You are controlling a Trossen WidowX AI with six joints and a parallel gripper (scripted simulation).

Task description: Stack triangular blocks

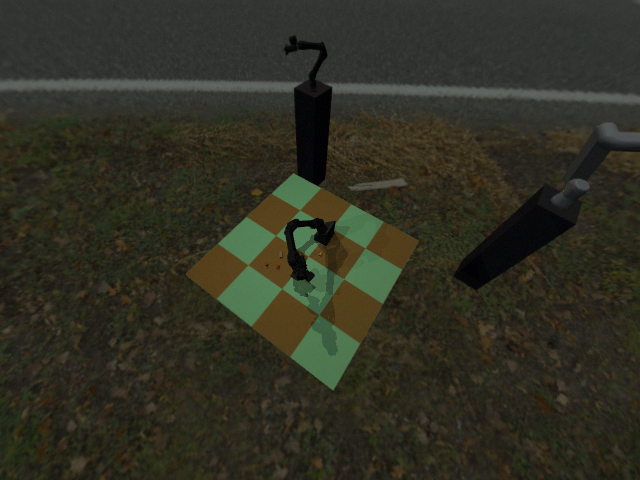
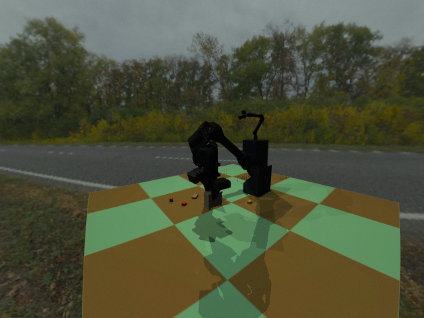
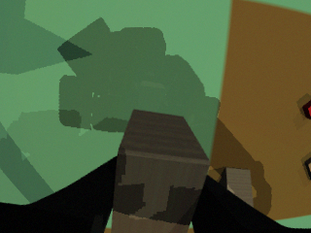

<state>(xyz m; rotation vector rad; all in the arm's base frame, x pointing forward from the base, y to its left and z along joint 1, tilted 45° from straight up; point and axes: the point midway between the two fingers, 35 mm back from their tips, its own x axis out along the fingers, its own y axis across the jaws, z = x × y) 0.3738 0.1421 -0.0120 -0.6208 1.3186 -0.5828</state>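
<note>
Right now my gripper tip is 60 mm past the small brown piece, 270 mm to the left of it and 110 mm above it. From my gripper tip the other things lie so: small orange piece 260 mm behind, 40 mm to the right, 100 mm below; then wooden block 10 mm ahead, 10 mm above.
</note>
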